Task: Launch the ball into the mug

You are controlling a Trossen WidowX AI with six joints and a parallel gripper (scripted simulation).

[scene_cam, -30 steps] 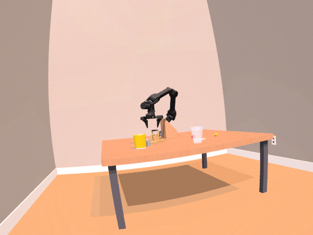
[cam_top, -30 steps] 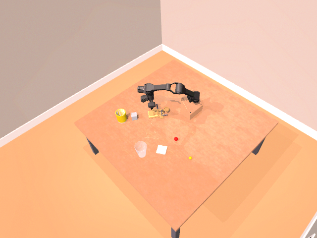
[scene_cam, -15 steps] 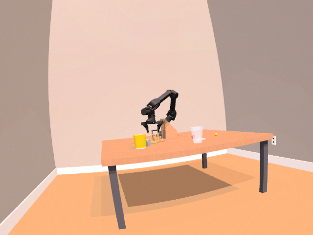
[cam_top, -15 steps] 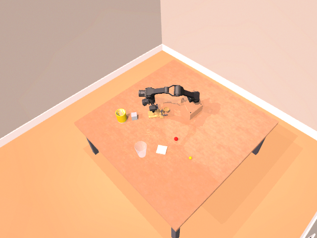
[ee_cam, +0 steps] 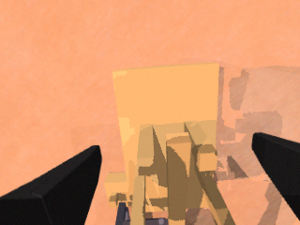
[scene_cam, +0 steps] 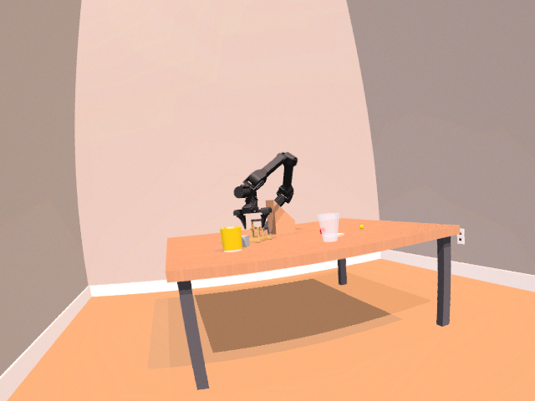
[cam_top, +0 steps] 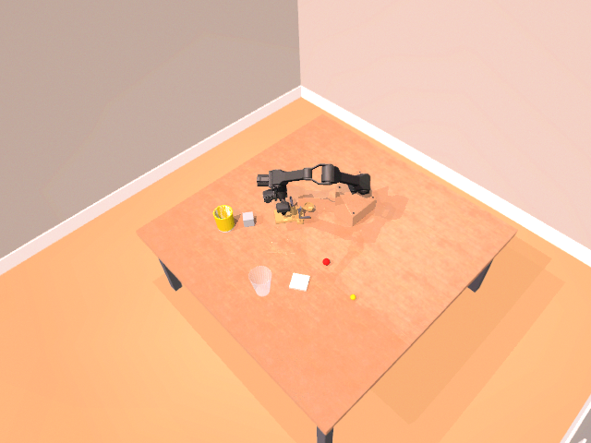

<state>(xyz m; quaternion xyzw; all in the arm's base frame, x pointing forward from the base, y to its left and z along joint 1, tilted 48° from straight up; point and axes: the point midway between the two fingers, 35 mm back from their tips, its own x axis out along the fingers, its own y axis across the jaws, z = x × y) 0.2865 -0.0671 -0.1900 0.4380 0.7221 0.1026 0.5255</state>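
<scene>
Right now the red ball is 350 mm to the left of my gripper tip, 50 mm below it and 30 mm ahead of it. Round my gripper tip: yellow mug: 240 mm ahead, 140 mm to the right, 40 mm below; grey cube: 150 mm ahead, 80 mm to the right, 40 mm below; wooden catapult: 50 mm to the left, 50 mm behind, 10 mm below.
</scene>
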